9 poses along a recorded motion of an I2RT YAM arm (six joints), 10 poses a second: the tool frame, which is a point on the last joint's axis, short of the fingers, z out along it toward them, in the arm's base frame.
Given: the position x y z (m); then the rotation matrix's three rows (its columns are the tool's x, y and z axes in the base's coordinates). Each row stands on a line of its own.
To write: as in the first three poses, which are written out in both.
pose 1, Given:
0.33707 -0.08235 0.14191
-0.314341 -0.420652 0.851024
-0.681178 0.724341 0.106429
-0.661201 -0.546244 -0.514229
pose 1, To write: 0.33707 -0.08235 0.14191 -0.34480 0.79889 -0.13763 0.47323
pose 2, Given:
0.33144 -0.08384 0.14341
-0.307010 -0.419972 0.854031
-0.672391 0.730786 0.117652
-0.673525 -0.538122 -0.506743
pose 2, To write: 0.33144 -0.08384 0.14341 -0.34240 0.79758 -0.13180 0.47881
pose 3, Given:
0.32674 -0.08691 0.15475
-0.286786 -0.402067 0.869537
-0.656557 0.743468 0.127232
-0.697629 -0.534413 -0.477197
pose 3, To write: 0.32674 -0.08691 0.15475 -0.33427 0.79175 -0.12857 0.49484
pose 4, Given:
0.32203 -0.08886 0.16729
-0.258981 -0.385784 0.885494
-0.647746 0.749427 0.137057
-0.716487 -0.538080 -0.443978
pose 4, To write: 0.32203 -0.08886 0.16729 -0.32999 0.78300 -0.12804 0.51149
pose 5, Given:
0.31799 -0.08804 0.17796
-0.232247 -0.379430 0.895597
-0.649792 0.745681 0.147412
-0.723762 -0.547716 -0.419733
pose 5, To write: 0.31799 -0.08804 0.17796 -0.33234 0.77422 -0.12926 0.52290
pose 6, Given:
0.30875 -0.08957 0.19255
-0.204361 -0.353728 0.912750
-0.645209 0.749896 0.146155
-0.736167 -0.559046 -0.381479
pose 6, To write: 0.30875 -0.08957 0.19255 -0.32681 0.76416 -0.13508 0.53946
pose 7, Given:
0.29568 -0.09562 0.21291
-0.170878 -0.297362 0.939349
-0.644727 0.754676 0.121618
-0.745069 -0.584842 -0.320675
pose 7, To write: 0.29568 -0.09562 0.21291 -0.31429 0.74937 -0.15454 0.56194
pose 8, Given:
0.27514 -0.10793 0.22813
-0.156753 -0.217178 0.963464
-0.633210 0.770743 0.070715
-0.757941 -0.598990 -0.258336
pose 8, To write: 0.27514 -0.10793 0.22813 -0.28759 0.73923 -0.17866 0.58216
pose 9, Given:
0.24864 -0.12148 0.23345
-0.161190 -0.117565 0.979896
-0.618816 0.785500 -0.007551
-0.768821 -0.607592 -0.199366
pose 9, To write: 0.24864 -0.12148 0.23345 -0.25133 0.73247 -0.20995 0.59686
